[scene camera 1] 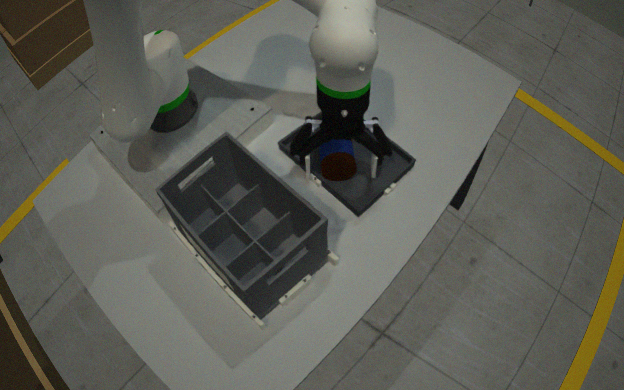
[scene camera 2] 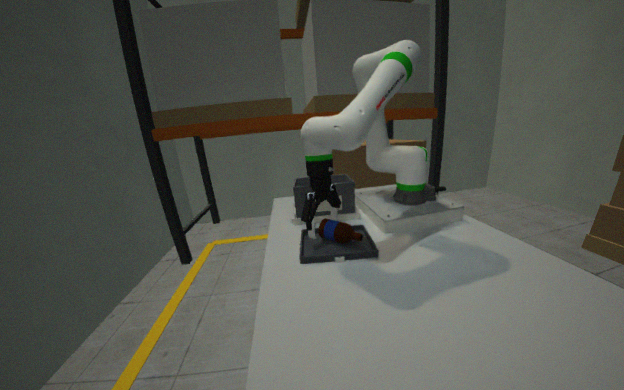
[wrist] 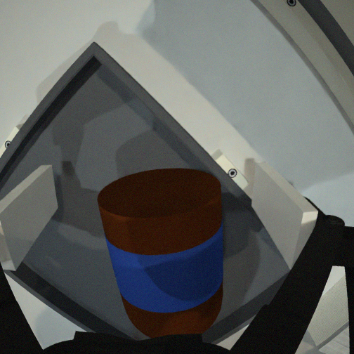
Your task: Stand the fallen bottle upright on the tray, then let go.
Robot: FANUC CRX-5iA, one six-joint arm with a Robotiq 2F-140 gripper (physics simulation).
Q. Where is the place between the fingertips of my gripper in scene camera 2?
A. At 324, 230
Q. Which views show my gripper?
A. Scene camera 1, scene camera 2 and the wrist view: all of them.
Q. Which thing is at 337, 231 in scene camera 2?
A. A brown bottle.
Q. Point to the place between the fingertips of my gripper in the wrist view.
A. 152, 185
